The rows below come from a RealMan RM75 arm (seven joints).
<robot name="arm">
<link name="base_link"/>
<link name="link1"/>
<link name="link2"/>
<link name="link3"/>
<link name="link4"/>
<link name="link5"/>
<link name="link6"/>
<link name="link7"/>
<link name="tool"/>
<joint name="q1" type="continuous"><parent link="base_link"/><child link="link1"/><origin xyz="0 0 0.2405" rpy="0 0 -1.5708"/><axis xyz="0 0 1"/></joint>
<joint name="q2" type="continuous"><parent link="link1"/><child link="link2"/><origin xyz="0 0 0" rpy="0 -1.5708 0"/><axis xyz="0 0 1"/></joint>
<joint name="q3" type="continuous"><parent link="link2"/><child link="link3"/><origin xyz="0.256 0 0" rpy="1.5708 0 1.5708"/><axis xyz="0 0 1"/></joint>
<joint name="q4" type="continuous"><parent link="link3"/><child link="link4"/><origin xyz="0 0 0" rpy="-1.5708 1.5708 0"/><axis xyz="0 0 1"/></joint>
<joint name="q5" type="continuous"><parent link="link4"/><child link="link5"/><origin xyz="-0.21 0 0" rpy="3.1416 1.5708 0"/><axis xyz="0 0 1"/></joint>
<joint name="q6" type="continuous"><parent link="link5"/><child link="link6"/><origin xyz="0 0 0" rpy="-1.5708 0 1.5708"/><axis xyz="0 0 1"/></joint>
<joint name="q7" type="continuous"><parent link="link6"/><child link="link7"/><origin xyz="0 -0.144 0" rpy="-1.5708 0 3.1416"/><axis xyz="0 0 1"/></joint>
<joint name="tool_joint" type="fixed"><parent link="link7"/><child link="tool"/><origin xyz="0 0 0" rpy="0 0 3.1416"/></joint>
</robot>
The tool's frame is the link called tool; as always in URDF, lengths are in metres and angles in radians. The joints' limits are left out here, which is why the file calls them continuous.
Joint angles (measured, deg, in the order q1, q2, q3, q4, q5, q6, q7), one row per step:
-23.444 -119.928 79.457 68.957 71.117 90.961 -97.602
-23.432 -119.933 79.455 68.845 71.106 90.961 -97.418
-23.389 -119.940 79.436 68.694 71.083 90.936 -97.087
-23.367 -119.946 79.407 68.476 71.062 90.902 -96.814
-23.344 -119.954 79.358 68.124 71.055 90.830 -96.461
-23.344 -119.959 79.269 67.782 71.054 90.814 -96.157
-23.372 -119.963 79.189 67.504 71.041 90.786 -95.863
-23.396 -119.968 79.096 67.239 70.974 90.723 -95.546
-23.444 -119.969 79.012 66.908 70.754 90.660 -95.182
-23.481 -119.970 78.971 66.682 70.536 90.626 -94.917
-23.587 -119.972 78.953 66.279 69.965 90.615 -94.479
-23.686 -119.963 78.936 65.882 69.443 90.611 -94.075
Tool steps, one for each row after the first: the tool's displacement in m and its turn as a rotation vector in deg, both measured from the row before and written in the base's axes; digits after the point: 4 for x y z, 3 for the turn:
-0.0004 0.0001 -0.0002 0.083 -0.020 -0.008
-0.0006 0.0001 -0.0002 0.204 -0.043 -0.009
-0.0008 0.0003 -0.0003 0.139 -0.039 0.076
-0.0012 0.0005 -0.0005 0.170 -0.030 0.179
-0.0011 0.0005 -0.0004 0.135 -0.035 0.155
-0.0008 0.0005 -0.0002 0.161 -0.043 0.084
-0.0007 0.0006 -0.0001 0.220 -0.101 0.099
-0.0005 0.0007 0.0001 0.221 -0.245 0.104
-0.0002 0.0004 0.0001 0.148 -0.230 0.045
0.0002 0.0006 0.0004 0.173 -0.574 0.009
0.0000 0.0006 0.0003 0.151 -0.513 0.028

